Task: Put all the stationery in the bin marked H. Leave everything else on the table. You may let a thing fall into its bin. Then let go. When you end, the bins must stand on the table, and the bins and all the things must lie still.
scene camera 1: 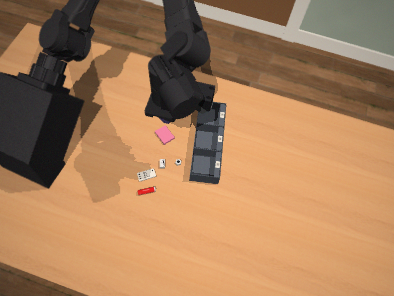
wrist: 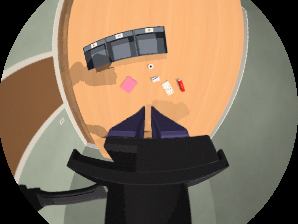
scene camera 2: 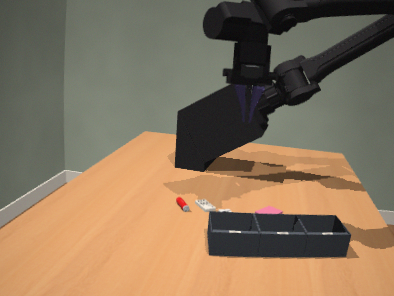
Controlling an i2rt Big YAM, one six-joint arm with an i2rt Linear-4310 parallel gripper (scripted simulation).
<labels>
dark three-part bin row: scene camera 1; wrist; scene camera 2 326, 236
same spot on dark three-part bin row: [wrist: 150, 40] = [scene camera 1: 207, 168]
</labels>
